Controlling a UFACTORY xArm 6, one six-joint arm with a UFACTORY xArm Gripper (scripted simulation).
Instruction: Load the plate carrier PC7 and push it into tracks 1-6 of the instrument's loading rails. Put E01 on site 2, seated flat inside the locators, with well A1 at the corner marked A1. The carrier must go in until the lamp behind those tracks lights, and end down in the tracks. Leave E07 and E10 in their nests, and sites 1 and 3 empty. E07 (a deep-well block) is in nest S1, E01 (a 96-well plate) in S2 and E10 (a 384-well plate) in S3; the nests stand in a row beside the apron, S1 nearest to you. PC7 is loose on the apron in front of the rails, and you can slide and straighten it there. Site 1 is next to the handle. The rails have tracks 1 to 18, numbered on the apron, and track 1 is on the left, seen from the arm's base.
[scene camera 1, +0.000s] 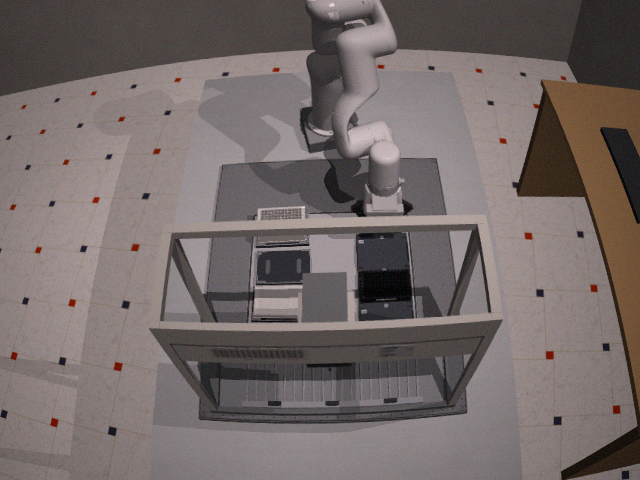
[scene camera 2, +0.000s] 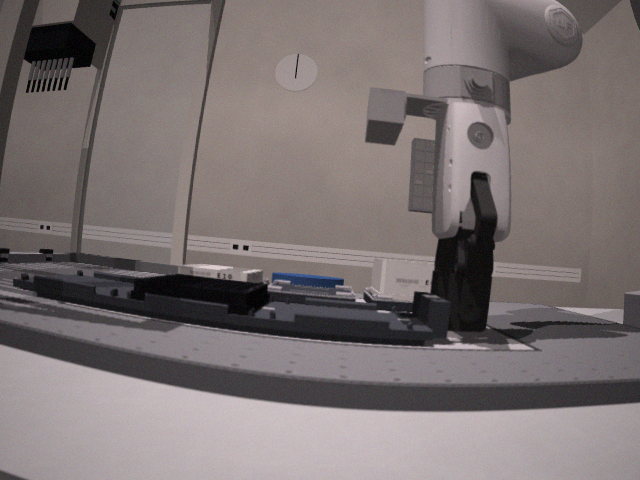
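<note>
What I can see here is an E01 and a carrier PC7, and my gripper's there too.
</note>
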